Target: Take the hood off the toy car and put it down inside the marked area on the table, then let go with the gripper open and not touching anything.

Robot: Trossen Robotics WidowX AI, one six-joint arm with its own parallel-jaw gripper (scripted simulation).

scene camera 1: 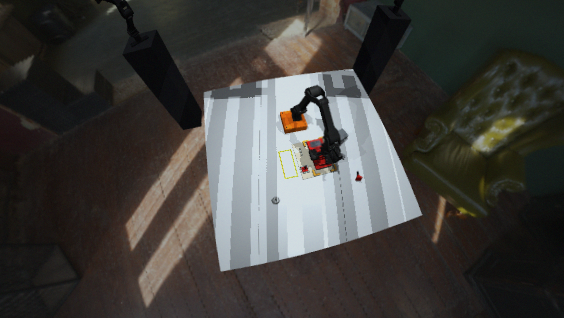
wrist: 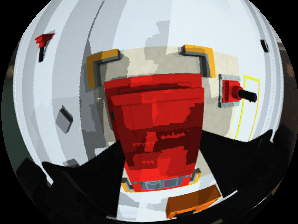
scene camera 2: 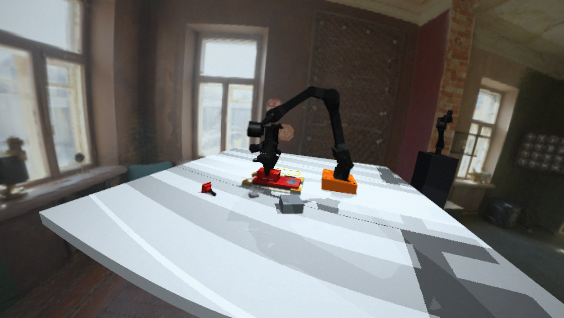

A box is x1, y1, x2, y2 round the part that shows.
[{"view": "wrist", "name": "my gripper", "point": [161, 138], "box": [16, 124, 294, 223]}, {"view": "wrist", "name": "red hood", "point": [160, 129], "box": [110, 85, 204, 182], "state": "held by my gripper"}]
